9 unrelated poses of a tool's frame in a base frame.
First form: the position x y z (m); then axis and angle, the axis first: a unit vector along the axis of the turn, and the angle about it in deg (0 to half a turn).
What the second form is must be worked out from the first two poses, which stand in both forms.
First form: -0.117 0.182 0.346 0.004 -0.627 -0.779 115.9
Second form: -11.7 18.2 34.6 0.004 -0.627 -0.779 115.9
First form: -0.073 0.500 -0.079 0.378 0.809 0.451 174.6
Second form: -7.3 50.0 -7.9 0.378 0.809 0.451 174.6
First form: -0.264 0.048 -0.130 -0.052 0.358 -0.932 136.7
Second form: -26.4 4.8 -13.0 -0.052 0.358 -0.932 136.7
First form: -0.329 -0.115 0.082 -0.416 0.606 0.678 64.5
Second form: -32.9 -11.5 8.2 -0.416 0.606 0.678 64.5
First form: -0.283 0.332 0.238 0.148 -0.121 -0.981 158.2
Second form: -28.3 33.2 23.8 0.148 -0.121 -0.982 158.2
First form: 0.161 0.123 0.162 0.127 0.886 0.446 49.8
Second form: 16.1 12.3 16.2 0.127 0.886 0.446 49.8
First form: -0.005 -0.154 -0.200 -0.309 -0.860 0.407 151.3
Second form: -0.5 -15.4 -20.0 -0.309 -0.860 0.407 151.3
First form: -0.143 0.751 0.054 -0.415 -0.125 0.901 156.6
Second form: -14.3 75.1 5.4 -0.415 -0.125 0.901 156.6
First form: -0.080 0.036 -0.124 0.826 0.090 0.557 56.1
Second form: -8.0 3.6 -12.4 0.826 0.090 0.557 56.1
